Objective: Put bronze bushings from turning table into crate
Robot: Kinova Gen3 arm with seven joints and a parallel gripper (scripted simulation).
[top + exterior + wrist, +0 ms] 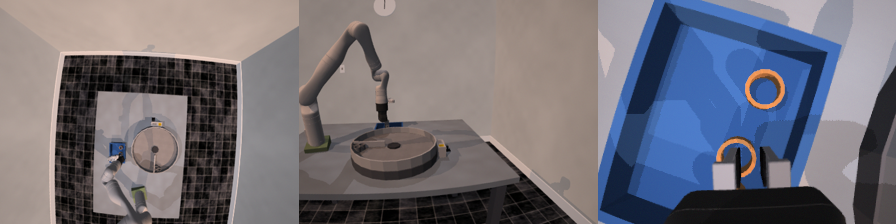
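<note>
Right now my hand is 4 cm to the right of the blue crate and 3 cm above it. The rest, counted from my hand: round turning table 29 cm to the right, 12 cm ahead.
</note>
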